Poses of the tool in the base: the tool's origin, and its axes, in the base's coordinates. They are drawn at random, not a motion.
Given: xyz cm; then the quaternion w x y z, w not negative.
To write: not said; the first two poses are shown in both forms.
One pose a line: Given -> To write
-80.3, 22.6, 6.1, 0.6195, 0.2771, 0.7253, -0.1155 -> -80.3, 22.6, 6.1, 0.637, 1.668, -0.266
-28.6, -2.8, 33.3, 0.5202, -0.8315, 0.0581, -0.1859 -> -28.6, -2.8, 33.3, -1.993, 0.139, -0.446
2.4, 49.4, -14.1, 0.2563, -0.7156, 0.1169, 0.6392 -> 2.4, 49.4, -14.1, -1.942, 0.317, 1.735
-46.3, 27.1, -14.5, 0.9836, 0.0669, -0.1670, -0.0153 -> -46.3, 27.1, -14.5, 0.135, -0.336, -0.031
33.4, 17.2, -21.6, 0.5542, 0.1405, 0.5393, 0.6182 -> 33.4, 17.2, -21.6, 0.332, 1.274, 1.461
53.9, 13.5, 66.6, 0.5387, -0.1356, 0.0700, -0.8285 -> 53.9, 13.5, 66.6, -0.323, 0.166, -1.971
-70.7, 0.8, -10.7, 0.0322, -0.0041, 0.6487, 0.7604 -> -70.7, 0.8, -10.7, -0.013, 1.997, 2.341
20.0, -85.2, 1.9, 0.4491, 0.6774, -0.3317, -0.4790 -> 20.0, -85.2, 1.9, 1.676, -0.820, -1.185
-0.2, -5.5, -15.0, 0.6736, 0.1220, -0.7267, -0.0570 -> -0.2, -5.5, -15.0, 0.275, -1.636, -0.128
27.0, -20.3, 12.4, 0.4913, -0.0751, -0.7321, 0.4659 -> 27.0, -20.3, 12.4, -0.182, -1.777, 1.131
